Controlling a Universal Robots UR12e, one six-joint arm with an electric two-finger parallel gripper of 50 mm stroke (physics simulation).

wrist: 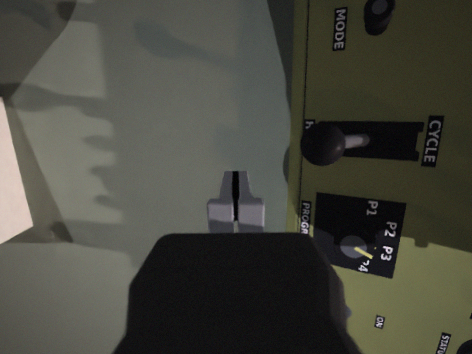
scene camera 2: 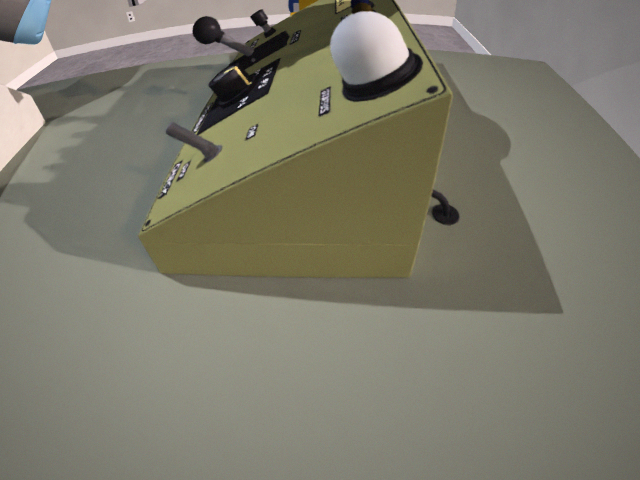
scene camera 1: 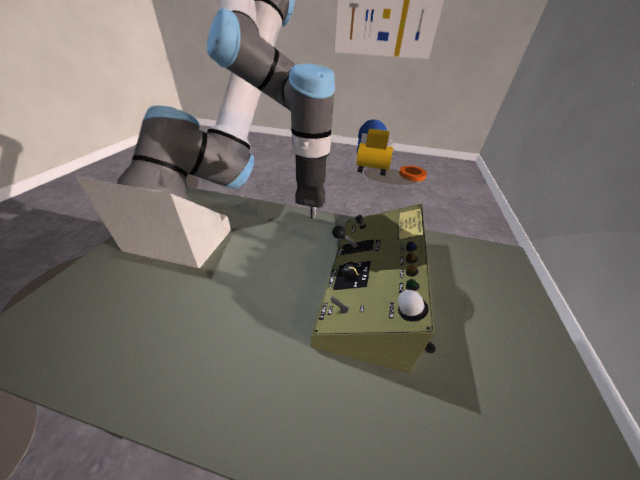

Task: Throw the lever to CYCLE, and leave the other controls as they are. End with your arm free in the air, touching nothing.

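Pixels of known places: gripper, fingertip midpoint: (wrist: 235, 185) (scene camera 2: 138, 3) (scene camera 1: 312, 216); arm's base, link origin: (scene camera 1: 153, 196).
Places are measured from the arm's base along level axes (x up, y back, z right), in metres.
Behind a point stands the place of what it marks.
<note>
The lever is a grey rod with a black ball knob (scene camera 1: 338, 231) @(x -0.049, y -0.583, z -0.069 m) (scene camera 2: 207, 29) @(x -0.057, y -0.590, z -0.066 m) (wrist: 323, 144) @(x -0.044, y -0.576, z -0.085 m), in a black slot on the sloped olive control box (scene camera 1: 382, 289) @(x -0.071, y -0.735, z 0.099 m) (scene camera 2: 310, 206) @(x -0.115, y -0.748, z 0.225 m) (wrist: 440, 200) @(x -0.077, y -0.723, z -0.022 m). It leans to the slot end away from the CYCLE label (wrist: 432, 141) @(x -0.084, y -0.707, z -0.085 m). My gripper (scene camera 1: 313, 212) @(x -0.006, y -0.501, z -0.060 m) (wrist: 235, 185) @(x -0.006, y -0.501, z -0.060 m) is shut and empty, with its fingertips together. In the wrist view it is left of the box edge, to the lower left of the ball and apart from it. In scene camera 1 it is in the air beside the box's lever end. The fingers do not show in scene camera 2.
The box also bears a MODE knob (scene camera 1: 360, 221) @(x -0.084, y -0.638, z -0.192 m) (scene camera 2: 261, 19) @(x -0.083, y -0.638, z -0.193 m) (wrist: 378, 15) @(x -0.073, y -0.628, z -0.197 m), a PROGRAM dial (scene camera 1: 350, 271) @(x -0.081, y -0.646, z 0.054 m) (scene camera 2: 230, 83) @(x -0.089, y -0.649, z 0.056 m) (wrist: 354, 247) @(x -0.084, y -0.638, z 0.037 m), a toggle switch (scene camera 1: 339, 304) @(x -0.093, y -0.639, z 0.159 m) (scene camera 2: 193, 140) @(x -0.094, y -0.640, z 0.161 m), small lamps and a white dome (scene camera 1: 411, 303) @(x 0.001, y -0.786, z 0.183 m) (scene camera 2: 368, 49) @(x -0.009, y -0.788, z 0.189 m). A pale block (scene camera 1: 155, 222) @(x -0.038, y -0.055, z 0.074 m) stands by the arm's base.
</note>
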